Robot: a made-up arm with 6 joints. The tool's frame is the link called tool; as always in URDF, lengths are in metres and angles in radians.
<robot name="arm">
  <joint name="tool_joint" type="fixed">
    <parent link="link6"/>
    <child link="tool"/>
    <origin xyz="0 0 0" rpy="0 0 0"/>
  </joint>
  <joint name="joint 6" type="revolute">
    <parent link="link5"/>
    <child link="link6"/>
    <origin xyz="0.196 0 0" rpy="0 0 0"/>
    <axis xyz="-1 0 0"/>
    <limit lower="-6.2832" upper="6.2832"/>
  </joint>
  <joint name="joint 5" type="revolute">
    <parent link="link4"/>
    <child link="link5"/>
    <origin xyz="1.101 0 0" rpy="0 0 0"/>
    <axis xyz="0 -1 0"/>
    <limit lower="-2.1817" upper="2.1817"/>
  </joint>
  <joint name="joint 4" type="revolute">
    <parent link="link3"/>
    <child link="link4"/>
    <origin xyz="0 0 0.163" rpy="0 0 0"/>
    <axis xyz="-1 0 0"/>
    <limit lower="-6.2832" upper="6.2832"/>
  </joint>
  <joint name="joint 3" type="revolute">
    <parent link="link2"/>
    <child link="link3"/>
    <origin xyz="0 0 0.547" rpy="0 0 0"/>
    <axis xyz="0 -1 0"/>
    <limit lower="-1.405" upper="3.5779"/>
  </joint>
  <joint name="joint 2" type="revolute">
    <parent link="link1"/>
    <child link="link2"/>
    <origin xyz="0.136 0 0" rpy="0 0 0"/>
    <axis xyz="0 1 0"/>
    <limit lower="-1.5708" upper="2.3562"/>
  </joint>
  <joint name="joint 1" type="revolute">
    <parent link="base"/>
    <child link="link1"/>
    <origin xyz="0 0 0.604" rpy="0 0 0"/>
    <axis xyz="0 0 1"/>
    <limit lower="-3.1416" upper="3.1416"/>
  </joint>
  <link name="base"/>
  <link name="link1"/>
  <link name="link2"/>
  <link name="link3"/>
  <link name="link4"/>
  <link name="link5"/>
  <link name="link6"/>
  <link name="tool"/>
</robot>
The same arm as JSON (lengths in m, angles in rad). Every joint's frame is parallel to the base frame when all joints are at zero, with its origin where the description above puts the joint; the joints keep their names.
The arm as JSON. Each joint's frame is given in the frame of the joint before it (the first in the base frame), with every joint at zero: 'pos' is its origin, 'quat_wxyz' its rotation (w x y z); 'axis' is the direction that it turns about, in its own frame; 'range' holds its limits. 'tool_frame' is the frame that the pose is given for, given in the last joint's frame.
{"length_unit": "m", "angle_unit": "rad", "joints": [
  {"joint": "joint 1", "pos": [0.0, 0.0, 0.604], "quat_wxyz": [1.0, 0.0, 0.0, 0.0], "axis": [0.0, 0.0, 1.0], "range": [-3.1416, 3.1416]},
  {"joint": "joint 2", "pos": [0.136, 0.0, 0.0], "quat_wxyz": [1.0, 0.0, 0.0, 0.0], "axis": [0.0, 1.0, 0.0], "range": [-1.5708, 2.3562]},
  {"joint": "joint 3", "pos": [0.0, 0.0, 0.547], "quat_wxyz": [1.0, 0.0, 0.0, 0.0], "axis": [0.0, -1.0, 0.0], "range": [-1.405, 3.5779]},
  {"joint": "joint 4", "pos": [0.0, 0.0, 0.163], "quat_wxyz": [1.0, 0.0, 0.0, 0.0], "axis": [-1.0, 0.0, 0.0], "range": [-6.2832, 6.2832]},
  {"joint": "joint 5", "pos": [1.101, 0.0, 0.0], "quat_wxyz": [1.0, 0.0, 0.0, 0.0], "axis": [0.0, -1.0, 0.0], "range": [-2.1817, 2.1817]},
  {"joint": "joint 6", "pos": [0.196, 0.0, 0.0], "quat_wxyz": [1.0, 0.0, 0.0, 0.0], "axis": [-1.0, 0.0, 0.0], "range": [-6.2832, 6.2832]}
], "tool_frame": {"pos": [0.0, 0.0, 0.0], "quat_wxyz": [1.0, 0.0, 0.0, 0.0]}}

